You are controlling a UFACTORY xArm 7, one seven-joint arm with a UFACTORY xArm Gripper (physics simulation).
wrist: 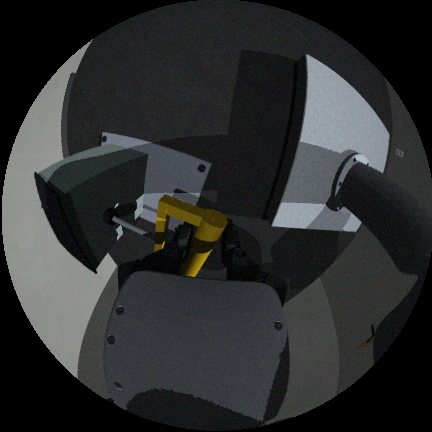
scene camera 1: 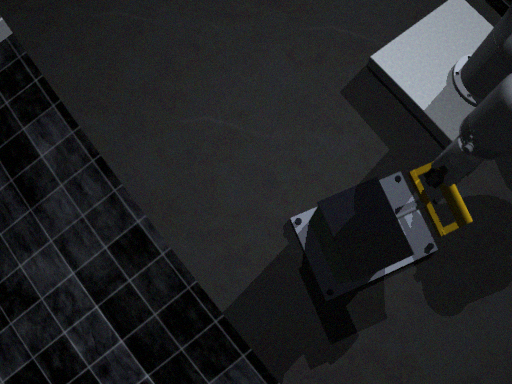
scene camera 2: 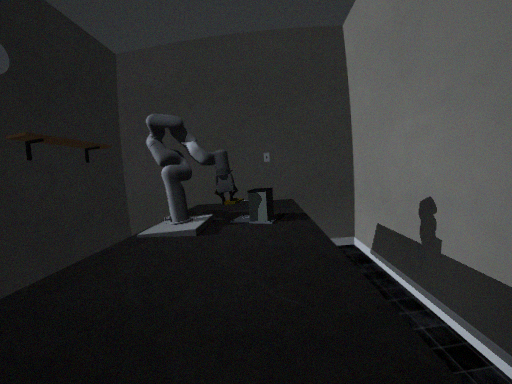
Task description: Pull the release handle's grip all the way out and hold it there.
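The release handle is a yellow frame with a thick round grip bar [scene camera 1: 461, 204] [wrist: 203, 247]; it also shows small in scene camera 2 [scene camera 2: 233, 201]. A thin grey rod [scene camera 1: 407, 210] [wrist: 131, 225] joins it to a dark box-shaped housing [scene camera 1: 365, 225] [wrist: 102, 200] [scene camera 2: 260, 206]. A long stretch of rod shows between housing and frame, and the frame stands beyond the edge of the base plate. My gripper [wrist: 207, 226] [scene camera 2: 227, 198] is shut on the grip bar, with one finger on each side. In scene camera 1 the arm hides part of the grip and the fingers.
The housing stands on a light base plate [scene camera 1: 420, 240] [wrist: 175, 167] with dark bolts at its corners. The arm's white mounting block [scene camera 1: 425, 55] [scene camera 2: 175, 229] [wrist: 335, 110] stands near the handle. A wall shelf [scene camera 2: 60, 142] is at the left in scene camera 2.
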